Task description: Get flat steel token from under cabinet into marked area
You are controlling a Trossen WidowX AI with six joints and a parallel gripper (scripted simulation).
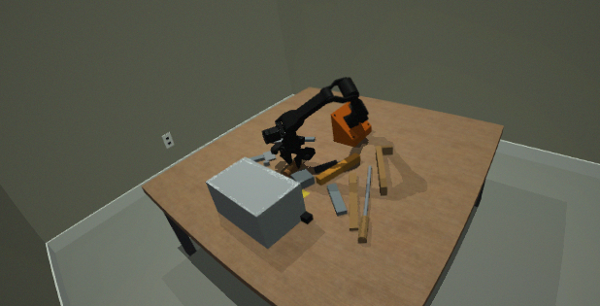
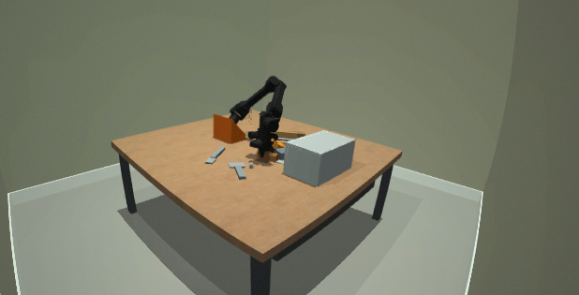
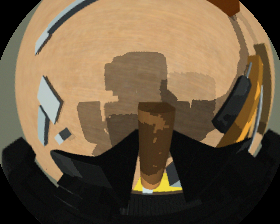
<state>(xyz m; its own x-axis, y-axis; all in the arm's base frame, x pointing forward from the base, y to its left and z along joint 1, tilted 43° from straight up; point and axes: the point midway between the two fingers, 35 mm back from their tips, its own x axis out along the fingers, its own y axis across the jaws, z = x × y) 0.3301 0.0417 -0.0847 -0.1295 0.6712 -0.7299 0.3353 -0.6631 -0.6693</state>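
Right now the grey block is 4 cm ahead of my gripper tip, 10 cm to the left of it and 1 cm above it. The rest, counted from my gripper tip: wooden stick (33 cm to the left); then orange bar (10 cm behind, 16 cm to the left, 1 cm above); then grey t-piece (5 cm ahead, 20 cm to the right).
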